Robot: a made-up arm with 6 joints.
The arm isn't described. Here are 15 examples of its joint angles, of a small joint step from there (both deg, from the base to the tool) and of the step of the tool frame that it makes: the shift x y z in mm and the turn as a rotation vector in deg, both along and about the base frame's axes.
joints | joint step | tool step
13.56 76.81 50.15 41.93 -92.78 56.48 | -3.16 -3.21 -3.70 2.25 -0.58 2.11 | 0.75 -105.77 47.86 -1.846 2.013 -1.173
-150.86 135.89 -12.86 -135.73 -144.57 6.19 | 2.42 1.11 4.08 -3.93 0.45 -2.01 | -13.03 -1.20 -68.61 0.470 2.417 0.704
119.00 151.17 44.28 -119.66 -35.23 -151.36 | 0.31 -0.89 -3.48 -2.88 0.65 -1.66 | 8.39 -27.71 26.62 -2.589 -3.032 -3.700
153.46 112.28 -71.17 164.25 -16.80 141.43 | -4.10 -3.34 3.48 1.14 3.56 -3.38 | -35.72 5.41 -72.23 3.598 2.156 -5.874
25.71 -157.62 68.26 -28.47 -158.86 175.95 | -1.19 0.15 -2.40 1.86 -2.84 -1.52 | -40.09 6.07 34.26 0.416 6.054 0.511
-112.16 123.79 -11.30 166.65 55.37 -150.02 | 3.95 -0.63 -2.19 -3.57 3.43 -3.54 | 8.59 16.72 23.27 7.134 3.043 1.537
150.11 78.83 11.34 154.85 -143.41 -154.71 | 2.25 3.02 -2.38 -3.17 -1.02 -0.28 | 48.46 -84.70 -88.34 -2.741 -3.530 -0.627
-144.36 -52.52 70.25 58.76 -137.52 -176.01 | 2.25 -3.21 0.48 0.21 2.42 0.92 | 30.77 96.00 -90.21 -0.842 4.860 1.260
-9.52 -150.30 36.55 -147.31 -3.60 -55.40 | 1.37 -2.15 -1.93 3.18 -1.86 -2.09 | 22.11 -45.28 -15.31 0.961 -1.833 0.328
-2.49 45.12 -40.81 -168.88 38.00 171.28 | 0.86 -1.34 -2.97 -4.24 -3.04 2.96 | -38.31 13.85 15.45 2.275 -1.179 -0.870
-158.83 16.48 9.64 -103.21 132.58 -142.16 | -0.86 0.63 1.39 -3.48 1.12 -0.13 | -17.71 5.97 13.08 -3.234 -0.623 -2.341
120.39 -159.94 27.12 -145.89 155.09 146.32 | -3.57 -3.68 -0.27 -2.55 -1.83 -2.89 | -113.40 21.23 -88.81 4.924 2.732 -3.494
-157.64 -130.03 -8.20 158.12 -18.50 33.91 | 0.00 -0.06 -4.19 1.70 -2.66 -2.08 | -63.82 -27.86 42.83 0.411 -1.339 0.370
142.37 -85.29 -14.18 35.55 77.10 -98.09 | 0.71 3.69 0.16 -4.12 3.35 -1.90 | -55.52 59.54 40.52 0.208 -2.372 6.110
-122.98 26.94 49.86 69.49 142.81 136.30 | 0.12 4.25 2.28 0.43 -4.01 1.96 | -40.83 -70.36 -67.50 0.445 -3.357 -3.360
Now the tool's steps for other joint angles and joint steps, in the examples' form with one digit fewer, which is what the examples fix.
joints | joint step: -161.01 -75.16 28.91 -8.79 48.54 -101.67 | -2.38 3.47 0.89 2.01 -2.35 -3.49
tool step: -36.8 -61.5 65.5 4.13 -3.46 -2.67
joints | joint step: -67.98 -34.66 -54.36 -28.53 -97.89 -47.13 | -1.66 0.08 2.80 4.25 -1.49 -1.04
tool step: -9.4 -24.4 57.2 -2.40 3.64 -0.52
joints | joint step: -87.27 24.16 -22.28 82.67 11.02 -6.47 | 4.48 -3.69 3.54 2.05 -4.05 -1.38
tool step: 104.5 -13.9 135.8 -6.82 2.64 2.00
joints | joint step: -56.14 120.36 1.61 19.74 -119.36 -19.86 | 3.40 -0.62 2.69 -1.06 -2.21 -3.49
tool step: 57.7 -41.8 -15.7 -3.46 1.03 5.66
